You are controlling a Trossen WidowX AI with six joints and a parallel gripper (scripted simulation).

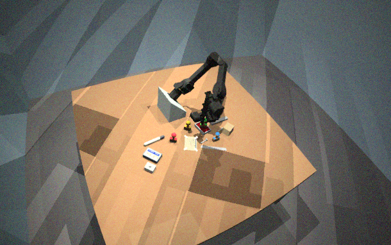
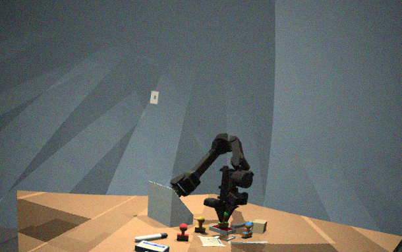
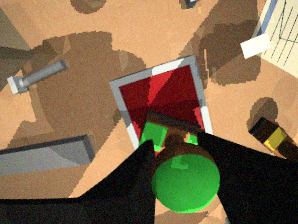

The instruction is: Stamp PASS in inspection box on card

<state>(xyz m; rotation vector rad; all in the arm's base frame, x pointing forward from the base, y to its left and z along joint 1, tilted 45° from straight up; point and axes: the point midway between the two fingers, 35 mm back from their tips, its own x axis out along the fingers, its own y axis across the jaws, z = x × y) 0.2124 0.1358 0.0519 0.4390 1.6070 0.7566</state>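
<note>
The green-knobbed stamp is right at my gripper tip. Round my gripper tip: blue-knobbed stamp (10 cm ahead, 4 cm to the left, 2 cm below); yellow-knobbed stamp (2 cm behind, 9 cm to the right, 2 cm below); red ink pad (4 cm below).
</note>
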